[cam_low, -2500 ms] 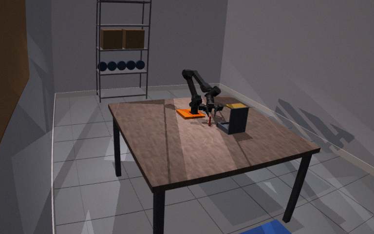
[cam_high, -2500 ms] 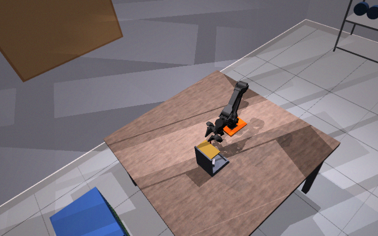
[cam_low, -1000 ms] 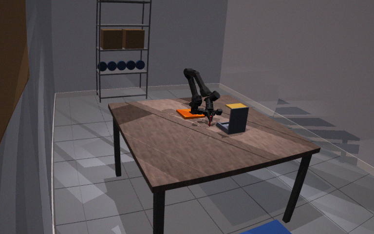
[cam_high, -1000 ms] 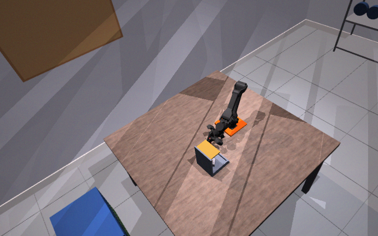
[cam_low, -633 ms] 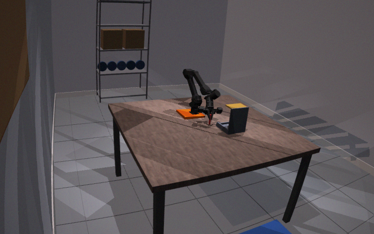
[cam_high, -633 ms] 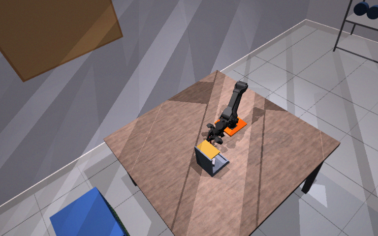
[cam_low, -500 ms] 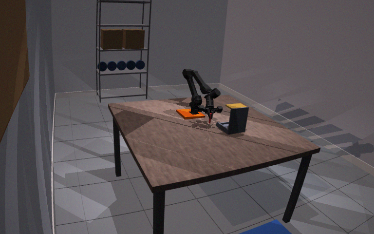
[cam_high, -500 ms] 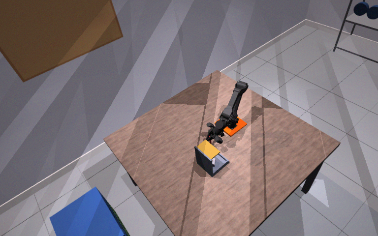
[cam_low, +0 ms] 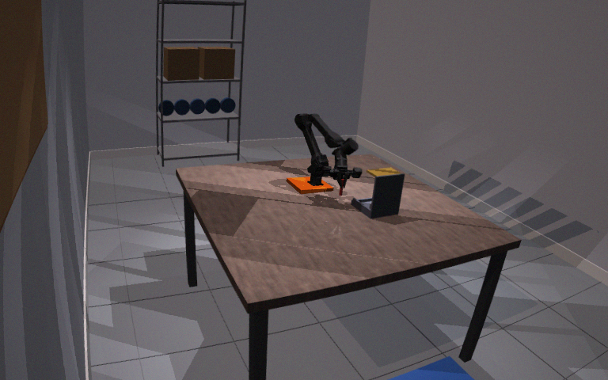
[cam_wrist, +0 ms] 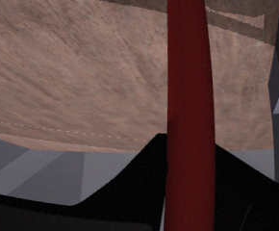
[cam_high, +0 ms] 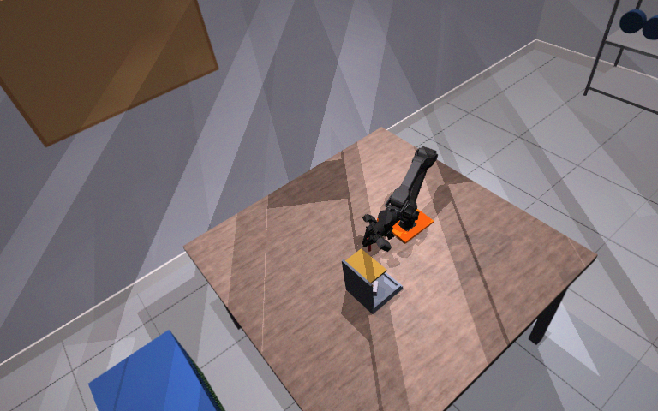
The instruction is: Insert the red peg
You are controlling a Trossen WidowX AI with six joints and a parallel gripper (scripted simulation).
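The yellow roof is 14 cm to the left of my gripper tip, 11 cm ahead of it and 10 cm above it. Round my gripper tip: red peg: 3 cm behind, 1 cm to the left, 1 cm below.
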